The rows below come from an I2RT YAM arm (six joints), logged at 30 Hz.
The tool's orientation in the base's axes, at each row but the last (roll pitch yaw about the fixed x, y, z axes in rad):
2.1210 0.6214 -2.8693
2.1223 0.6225 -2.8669
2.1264 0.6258 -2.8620
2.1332 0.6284 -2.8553
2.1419 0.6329 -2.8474
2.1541 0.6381 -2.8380
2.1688 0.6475 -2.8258
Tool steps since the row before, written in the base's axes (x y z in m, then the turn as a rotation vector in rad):
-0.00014 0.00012 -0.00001 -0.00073 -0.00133 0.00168
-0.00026 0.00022 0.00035 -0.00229 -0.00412 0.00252
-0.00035 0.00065 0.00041 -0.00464 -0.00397 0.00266
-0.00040 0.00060 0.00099 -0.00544 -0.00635 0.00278
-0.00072 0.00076 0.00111 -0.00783 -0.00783 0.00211
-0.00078 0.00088 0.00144 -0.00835 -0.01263 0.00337
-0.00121 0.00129 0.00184 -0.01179 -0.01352 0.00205
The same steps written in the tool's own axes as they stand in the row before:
0.00009 0.00012 0.00010 -0.00012 0.00112 -0.00196
-0.00005 0.00048 0.00003 0.00123 0.00164 -0.00494
-0.00011 0.00074 0.00039 0.00294 0.00326 -0.00501
-0.00041 0.00115 0.00009 0.00404 0.00296 -0.00725
-0.00028 0.00149 0.00015 0.00662 0.00347 -0.00844
-0.00047 0.00180 0.00010 0.00743 0.00283 -0.01332
-0.00051 0.00249 0.00024 0.01105 0.00386 -0.01375

